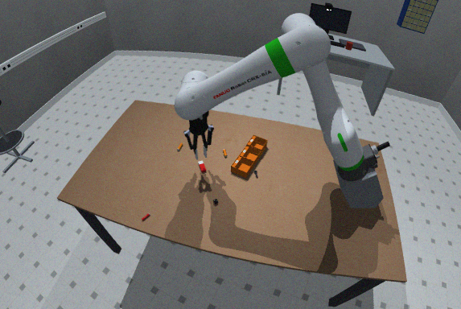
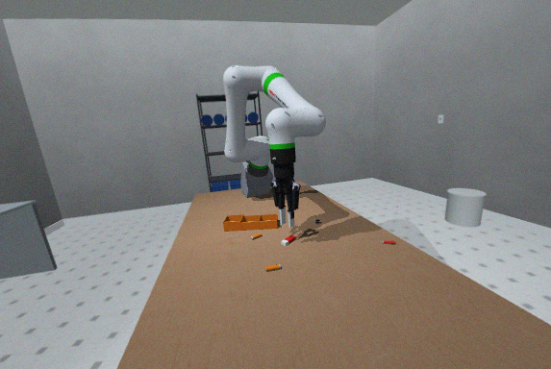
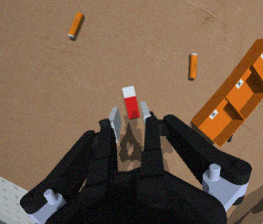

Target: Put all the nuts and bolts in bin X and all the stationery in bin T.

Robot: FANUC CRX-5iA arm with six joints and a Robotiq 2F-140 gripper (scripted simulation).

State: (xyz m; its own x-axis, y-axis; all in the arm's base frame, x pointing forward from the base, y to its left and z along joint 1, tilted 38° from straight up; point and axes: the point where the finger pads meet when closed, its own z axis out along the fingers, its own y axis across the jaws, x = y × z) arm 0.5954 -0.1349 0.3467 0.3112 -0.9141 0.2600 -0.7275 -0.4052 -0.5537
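My hand is 100 mm above the white eraser and 10 mm to the left of it. Round my hand: orange bin tray 240 mm behind, 80 mm to the right, 80 mm below; then red stick 310 mm to the left, 220 mm ahead, 100 mm below.
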